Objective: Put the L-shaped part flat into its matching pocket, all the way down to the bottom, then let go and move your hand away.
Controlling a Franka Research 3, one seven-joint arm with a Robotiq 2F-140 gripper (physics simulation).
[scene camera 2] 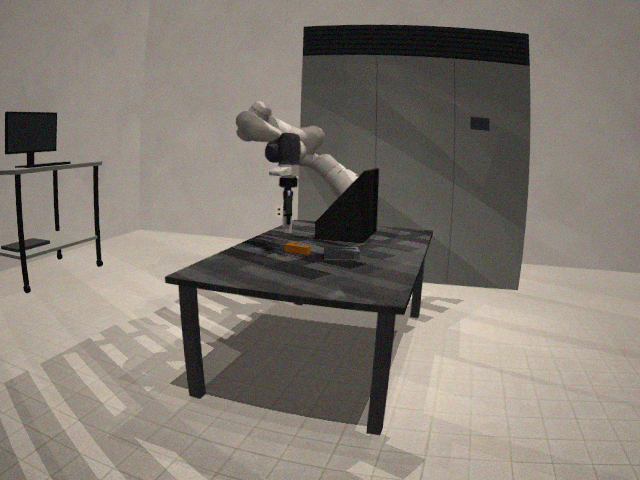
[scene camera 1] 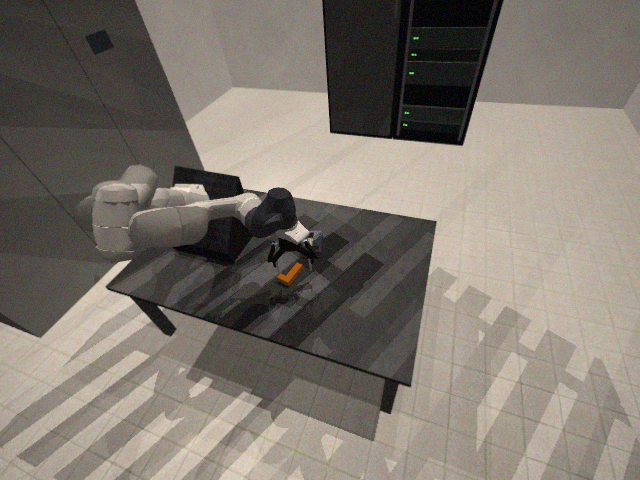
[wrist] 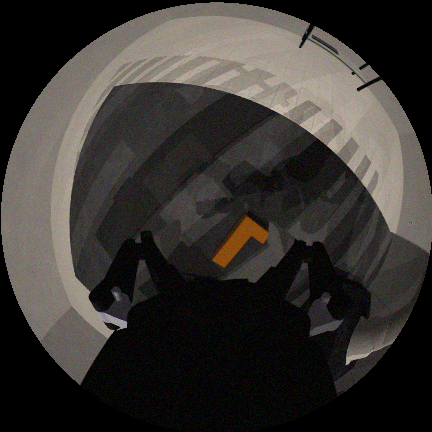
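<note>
The orange L-shaped part [scene camera 1: 292, 274] [scene camera 2: 297, 249] [wrist: 234, 242] lies flat on the dark table [scene camera 1: 372, 330] [scene camera 2: 248, 276] [wrist: 115, 200], apart from the pocket block. The small grey-blue block [scene camera 1: 317, 240] [scene camera 2: 341, 253] stands farther toward the black mount; the gripper partly hides it in scene camera 1. The inside of its pocket cannot be made out, and the block does not show in the wrist view. My gripper [scene camera 1: 295, 267] [scene camera 2: 287, 227] [wrist: 224, 230] is open and empty, pointing down, above the table near the orange part. In the wrist view the part lies ahead between the spread fingers.
The black wedge-shaped mount [scene camera 1: 219, 240] [scene camera 2: 351, 211] stands on the table at the arm's base. A tall grey cabinet [scene camera 2: 413, 155] is behind the arm. A server rack [scene camera 1: 361, 67] and a stand with a monitor [scene camera 2: 31, 132] are away from the table.
</note>
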